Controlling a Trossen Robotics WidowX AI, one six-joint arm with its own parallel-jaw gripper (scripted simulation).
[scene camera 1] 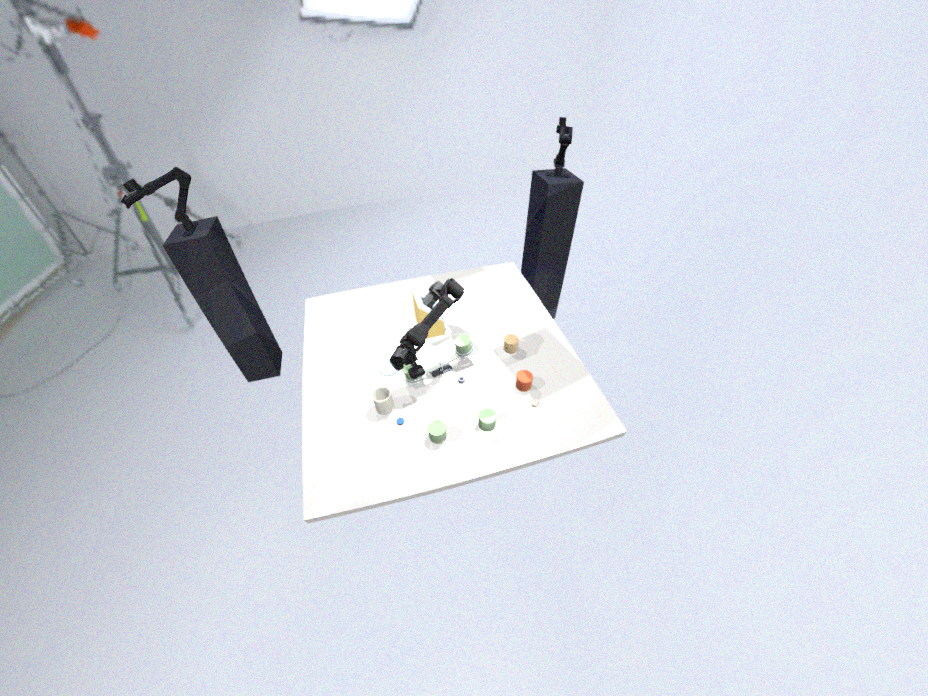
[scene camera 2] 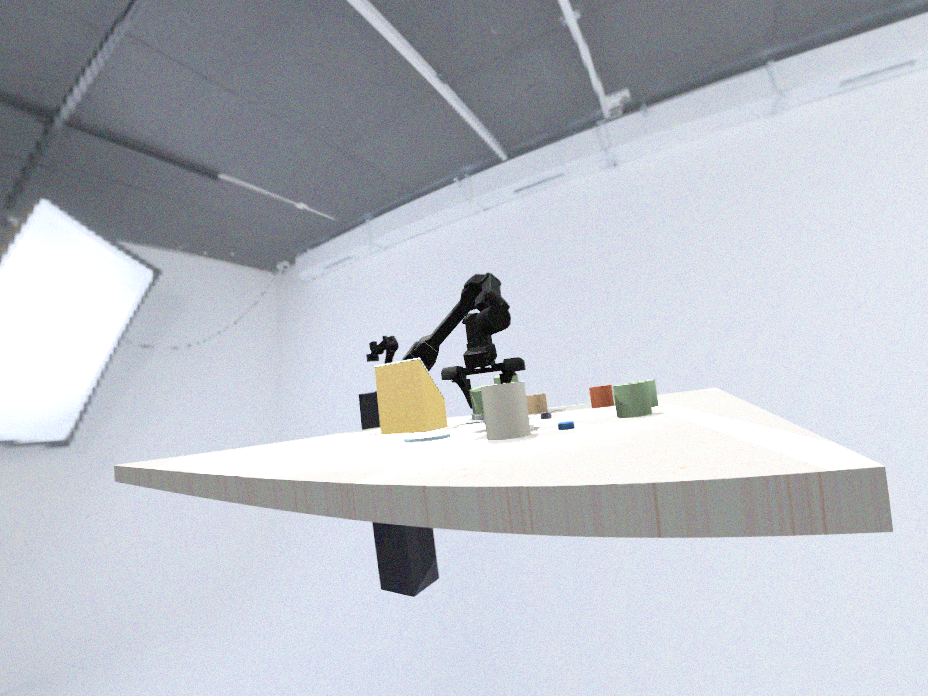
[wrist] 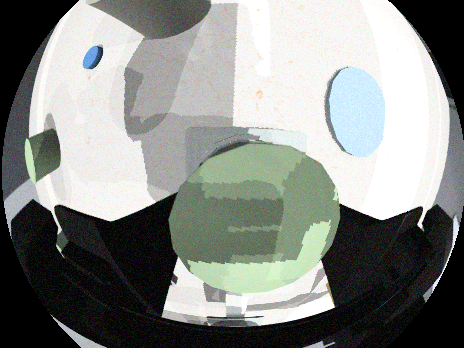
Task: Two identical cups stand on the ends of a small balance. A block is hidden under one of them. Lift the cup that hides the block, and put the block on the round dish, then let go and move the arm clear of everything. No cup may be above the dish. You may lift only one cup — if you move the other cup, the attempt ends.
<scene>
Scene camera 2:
gripper
beige cup
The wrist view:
gripper
round light blue dish
</scene>
